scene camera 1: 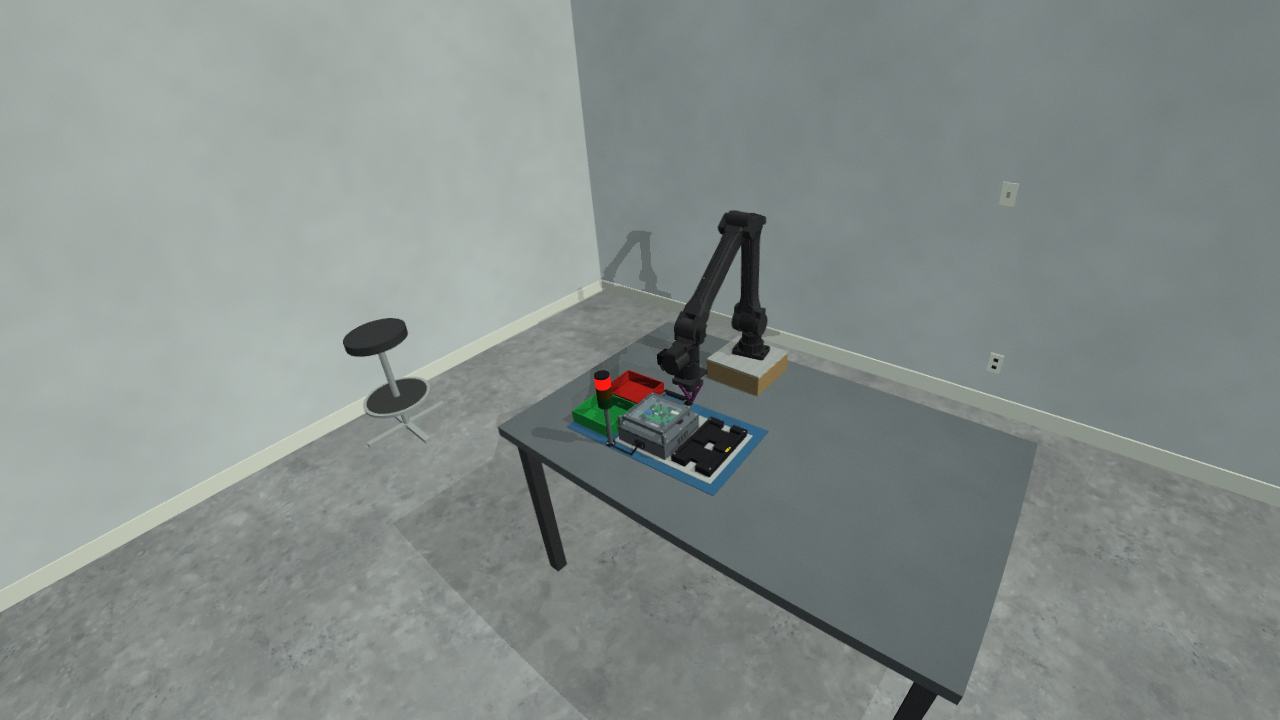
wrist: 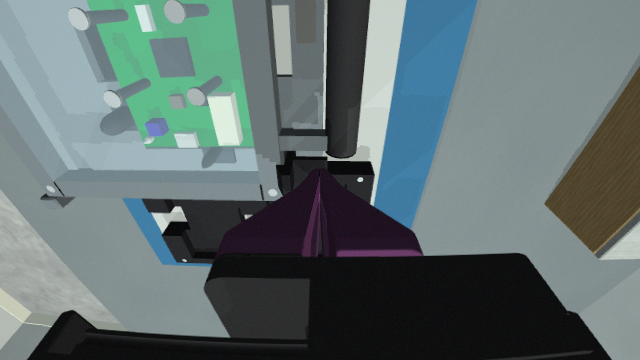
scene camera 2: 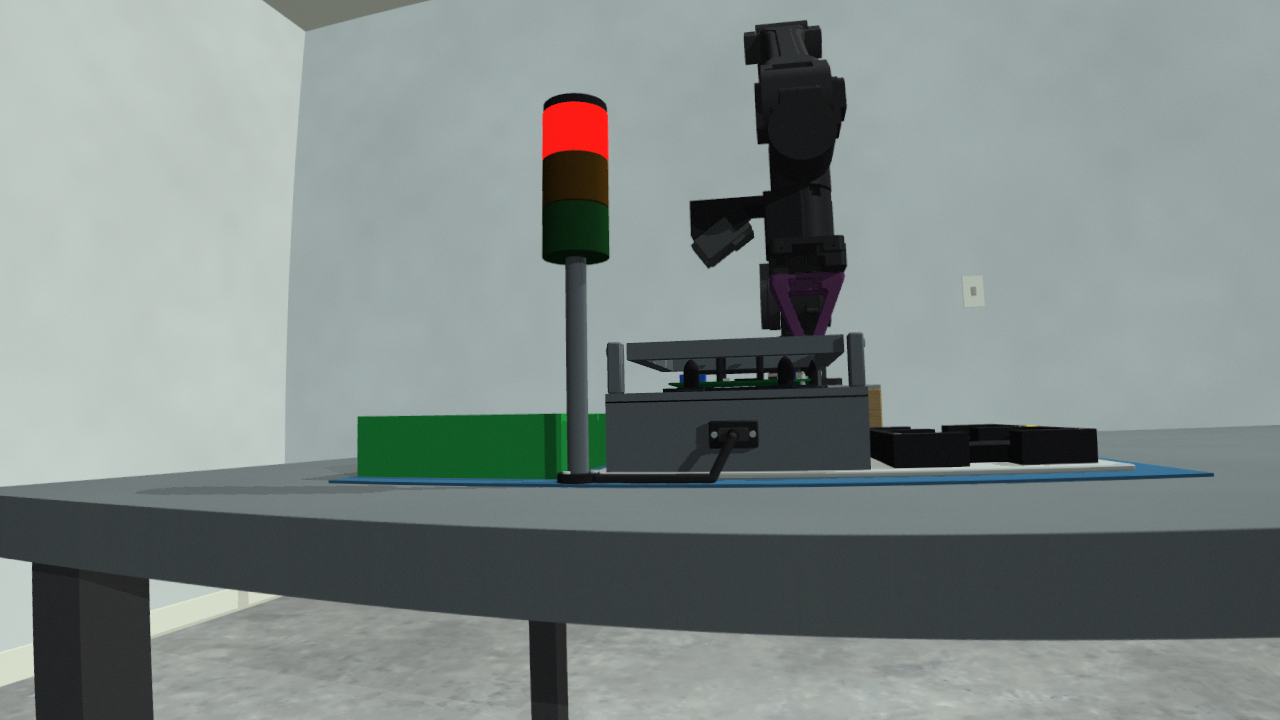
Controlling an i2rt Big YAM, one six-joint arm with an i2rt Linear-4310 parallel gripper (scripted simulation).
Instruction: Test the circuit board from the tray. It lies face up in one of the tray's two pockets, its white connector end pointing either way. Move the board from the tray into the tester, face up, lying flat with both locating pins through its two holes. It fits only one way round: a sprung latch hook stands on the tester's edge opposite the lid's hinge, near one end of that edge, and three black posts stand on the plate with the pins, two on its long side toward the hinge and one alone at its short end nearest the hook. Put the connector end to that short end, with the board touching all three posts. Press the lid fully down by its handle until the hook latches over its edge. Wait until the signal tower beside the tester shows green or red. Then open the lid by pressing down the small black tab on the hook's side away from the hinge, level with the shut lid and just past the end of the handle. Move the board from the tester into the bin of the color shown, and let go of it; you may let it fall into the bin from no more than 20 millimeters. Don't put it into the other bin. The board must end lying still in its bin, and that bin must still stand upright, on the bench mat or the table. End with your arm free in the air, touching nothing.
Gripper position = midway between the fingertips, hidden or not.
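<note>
You can find my gripper in scene camera 1 (scene camera 1: pixel 690 401) and in the wrist view as well, with my gripper there at (wrist: pixel 320 178). There's a green bin (scene camera 2: pixel 510 446), which scene camera 1 also shows (scene camera 1: pixel 588 414), but the green bin is out of frame in the wrist view. There's a red bin (scene camera 1: pixel 634 387) too, and the red bin is out of frame in the wrist view. A clear lid (scene camera 2: pixel 750 354) is also visible in scene camera 1 (scene camera 1: pixel 657 413) and in the wrist view (wrist: pixel 187 107). Then I see a green circuit board (scene camera 2: pixel 772 379), a dark plate (scene camera 2: pixel 785 367) and a black latch hook (wrist: pixel 296 168).
</note>
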